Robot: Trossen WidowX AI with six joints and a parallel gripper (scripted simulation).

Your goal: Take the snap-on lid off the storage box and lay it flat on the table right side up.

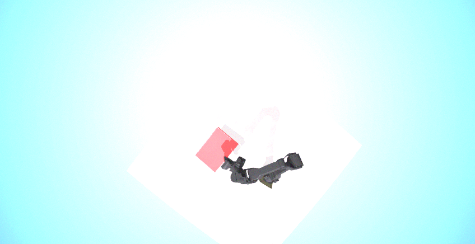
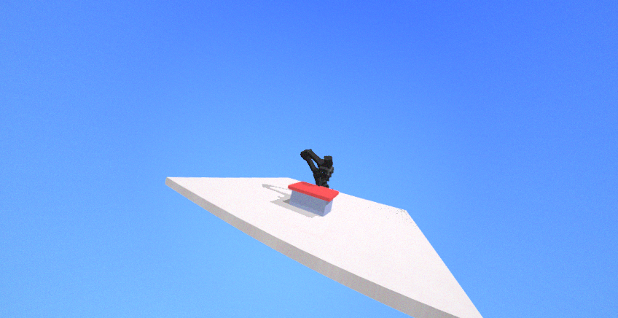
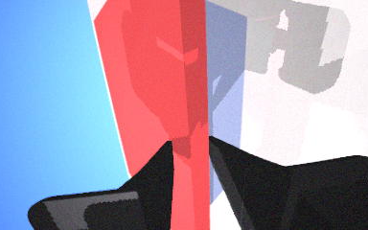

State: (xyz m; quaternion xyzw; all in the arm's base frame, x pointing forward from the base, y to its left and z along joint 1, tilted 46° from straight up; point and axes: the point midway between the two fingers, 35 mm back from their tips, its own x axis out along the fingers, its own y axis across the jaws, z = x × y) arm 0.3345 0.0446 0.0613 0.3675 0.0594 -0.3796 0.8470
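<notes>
Now: the red lid 8 cm ahead of my gripper tip and 1 cm to the right of it. From my gripper tip the other things lie so: storage box 8 cm ahead, 6 cm below, 1 cm to the right.
</notes>
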